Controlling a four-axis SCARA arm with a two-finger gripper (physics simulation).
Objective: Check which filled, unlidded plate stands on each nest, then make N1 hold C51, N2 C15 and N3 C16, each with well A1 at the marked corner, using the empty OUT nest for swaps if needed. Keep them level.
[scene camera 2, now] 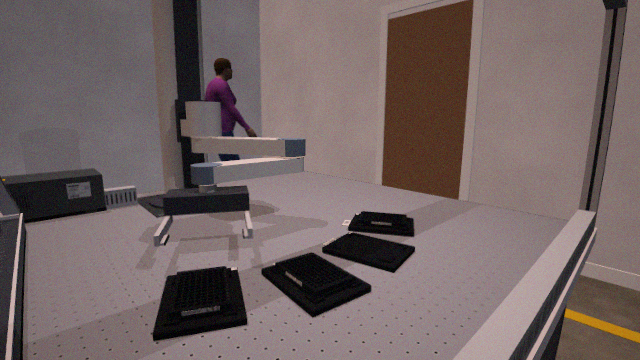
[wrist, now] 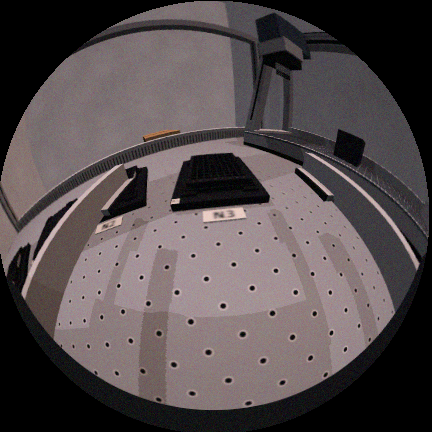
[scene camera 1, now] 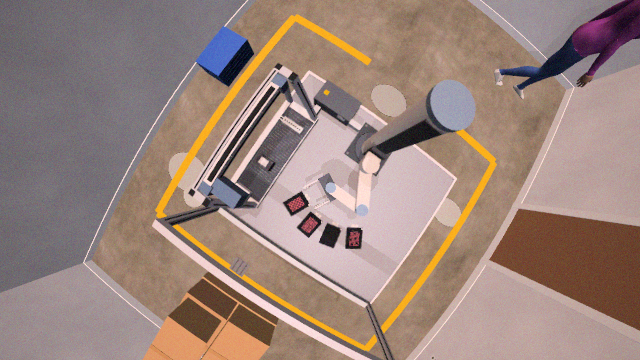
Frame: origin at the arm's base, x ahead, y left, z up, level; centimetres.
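Where they show: gripper, fingertip midpoint: (scene camera 2: 204,237) (wrist: 215,159) (scene camera 1: 309,197).
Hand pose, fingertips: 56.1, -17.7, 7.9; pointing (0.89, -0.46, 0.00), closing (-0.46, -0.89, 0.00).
Note:
Things, the pixels of their top centre, and the offset from my fingertips, as dx, dy, dz. "spot": a spot on its surface instead.
- nest N3 at its top centre: (wrist: 214,167) (scene camera 2: 201,291) (scene camera 1: 296,204) +9.6, -5.0, -4.9
- neighbouring nest N2 at its top centre: (scene camera 2: 313,273) (wrist: 115,185) (scene camera 1: 309,225) +16.9, +11.9, -4.9
- third nest at its top centre: (scene camera 2: 369,244) (wrist: 51,223) (scene camera 1: 330,236) +15.2, +29.5, -4.9
- small dark block at a spot on its surface: (wrist: 350,147) spot: -3.8, -33.8, +2.0
- dark box at a spot on its surface: (scene camera 2: 55,195) spot: -59.5, -19.7, +0.1
My gripper (scene camera 1: 311,196) (scene camera 2: 204,237) (wrist: 215,159) is open and empty, low over the table and facing nest N3, whose plate is beyond the fingertips in the wrist view. A filled plate (scene camera 1: 296,203) (scene camera 2: 202,287) (wrist: 215,167) sits level on nest N3 (scene camera 2: 200,330) (wrist: 220,202). Another filled plate (scene camera 1: 309,224) (scene camera 2: 315,270) is on the neighbouring nest N2 (wrist: 141,190), partly behind the left finger. The third nest (scene camera 1: 330,235) (scene camera 2: 370,250) is empty. A filled plate (scene camera 1: 354,238) (scene camera 2: 382,219) sits on the farthest nest. Plate codes and A1 wells are unreadable.
Cards N3 (wrist: 224,215) and N2 (wrist: 108,225) lie before their nests. A machine with a dark slatted deck (scene camera 1: 275,145) stands beside the table, with a small dark block (wrist: 350,147). A dark box (scene camera 1: 337,102) (scene camera 2: 55,195) stands near the arm's column (scene camera 1: 410,120). A person (scene camera 1: 600,40) (scene camera 2: 222,95) is beyond.

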